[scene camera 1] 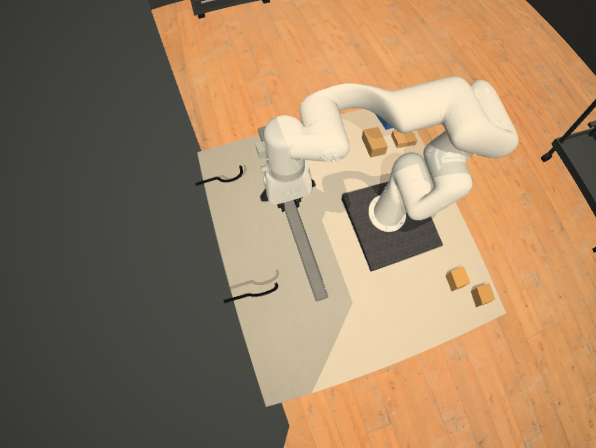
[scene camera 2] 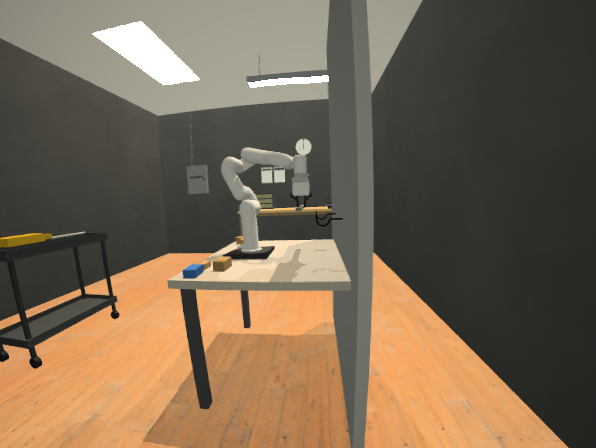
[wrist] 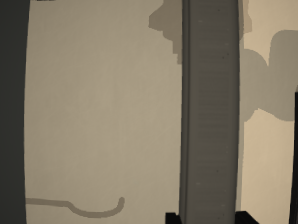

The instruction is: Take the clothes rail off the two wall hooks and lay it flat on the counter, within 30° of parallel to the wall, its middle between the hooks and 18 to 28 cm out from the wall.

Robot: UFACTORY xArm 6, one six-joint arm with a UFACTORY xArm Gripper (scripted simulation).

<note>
In view: a clothes rail [scene camera 1: 298, 231].
The clothes rail is seen too in the wrist view [wrist: 210, 108].
</note>
